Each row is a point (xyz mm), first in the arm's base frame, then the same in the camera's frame.
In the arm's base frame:
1: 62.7 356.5 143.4
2: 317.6 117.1 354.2
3: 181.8 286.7 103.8
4: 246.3 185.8 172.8
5: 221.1 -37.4 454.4
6: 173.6 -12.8 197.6
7: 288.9 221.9 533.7
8: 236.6 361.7 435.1
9: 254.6 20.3 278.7
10: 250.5 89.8 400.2
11: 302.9 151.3 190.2
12: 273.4 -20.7 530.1
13: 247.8 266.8 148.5
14: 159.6 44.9 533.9
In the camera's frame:
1: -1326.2 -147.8 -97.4
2: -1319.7 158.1 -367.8
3: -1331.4 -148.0 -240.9
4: -1300.4 -43.3 -325.7
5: -1159.5 287.8 -341.1
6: -1104.7 32.2 -362.2
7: -1420.0 290.9 -240.1
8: -1483.6 147.9 -153.4
9: -1192.4 108.8 -387.9
10: -1267.9 201.2 -314.6
11: -1308.4 -8.9 -384.4
12: -1216.7 360.7 -353.6
13: -1361.5 -91.1 -292.0
14: -1204.6 329.2 -226.6

